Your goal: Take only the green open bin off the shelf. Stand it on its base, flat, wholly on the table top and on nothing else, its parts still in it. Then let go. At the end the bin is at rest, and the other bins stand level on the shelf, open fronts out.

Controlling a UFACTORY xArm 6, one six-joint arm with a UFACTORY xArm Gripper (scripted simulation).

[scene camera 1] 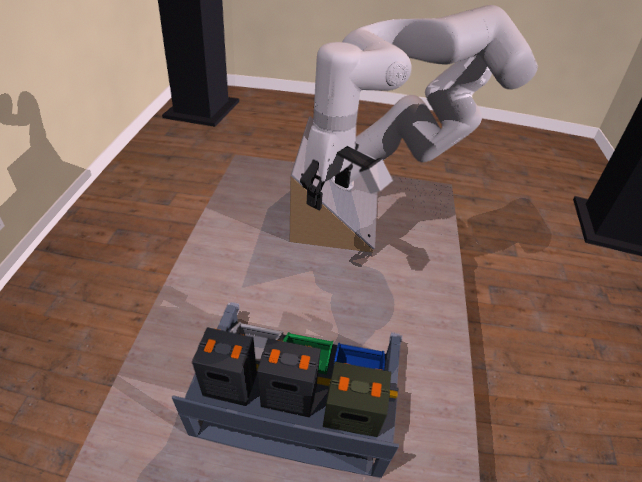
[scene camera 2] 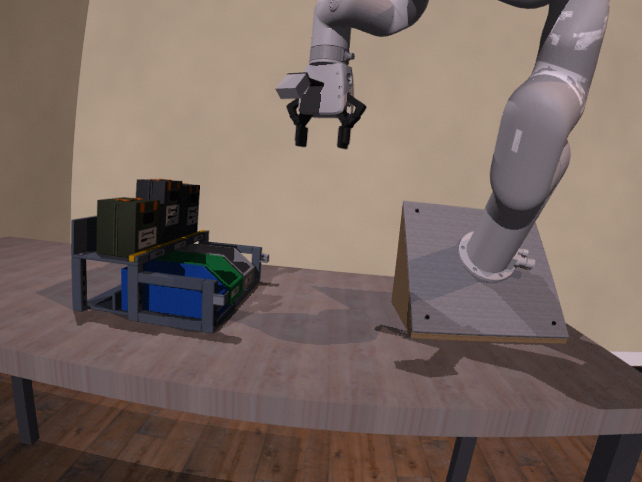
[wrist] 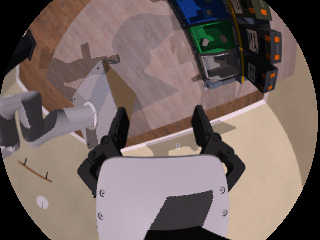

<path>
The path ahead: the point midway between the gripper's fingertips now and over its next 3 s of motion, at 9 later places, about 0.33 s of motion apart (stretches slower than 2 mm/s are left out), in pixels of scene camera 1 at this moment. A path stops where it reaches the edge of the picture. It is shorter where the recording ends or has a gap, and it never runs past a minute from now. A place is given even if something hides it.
The gripper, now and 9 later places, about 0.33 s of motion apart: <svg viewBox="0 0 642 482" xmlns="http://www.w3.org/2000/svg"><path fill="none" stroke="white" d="M328 195L328 188L330 172L331 158L331 154L331 159L331 160L331 162L335 171L338 180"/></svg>
</path>
